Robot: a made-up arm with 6 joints.
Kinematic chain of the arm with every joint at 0, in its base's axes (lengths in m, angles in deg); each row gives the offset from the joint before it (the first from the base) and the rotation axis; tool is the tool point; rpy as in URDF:
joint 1: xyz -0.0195 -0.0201 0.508 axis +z
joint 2: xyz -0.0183 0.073 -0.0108 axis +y
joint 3: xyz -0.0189 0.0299 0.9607 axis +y
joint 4: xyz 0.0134 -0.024 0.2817 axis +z
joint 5: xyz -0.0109 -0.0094 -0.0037 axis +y
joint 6: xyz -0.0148 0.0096 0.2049 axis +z
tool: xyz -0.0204 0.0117 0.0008 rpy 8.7 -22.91 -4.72
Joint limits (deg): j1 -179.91..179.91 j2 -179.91..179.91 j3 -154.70..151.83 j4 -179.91..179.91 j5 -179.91..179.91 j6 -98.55..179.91
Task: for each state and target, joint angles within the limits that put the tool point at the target. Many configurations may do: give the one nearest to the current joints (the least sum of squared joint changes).
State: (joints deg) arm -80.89 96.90 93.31 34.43 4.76 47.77
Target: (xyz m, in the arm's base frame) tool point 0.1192 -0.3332 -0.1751
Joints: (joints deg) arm -78.86 123.40 124.94 34.58 14.58 49.06
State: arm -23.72 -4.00 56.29 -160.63 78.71 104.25
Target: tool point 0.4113 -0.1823 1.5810
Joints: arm -23.16 8.28 87.08 -154.74 77.07 104.01
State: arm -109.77 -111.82 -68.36 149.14 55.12 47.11
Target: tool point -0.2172 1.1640 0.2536
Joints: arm -73.54 -80.28 -57.96 150.43 50.56 46.72
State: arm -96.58 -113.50 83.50 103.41 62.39 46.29
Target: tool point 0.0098 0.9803 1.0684
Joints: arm -79.48 -80.27 80.99 104.83 54.71 45.78
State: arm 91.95 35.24 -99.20 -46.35 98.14 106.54
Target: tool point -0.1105 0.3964 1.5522
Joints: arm 109.99 37.75 -92.67 -36.95 97.45 106.20
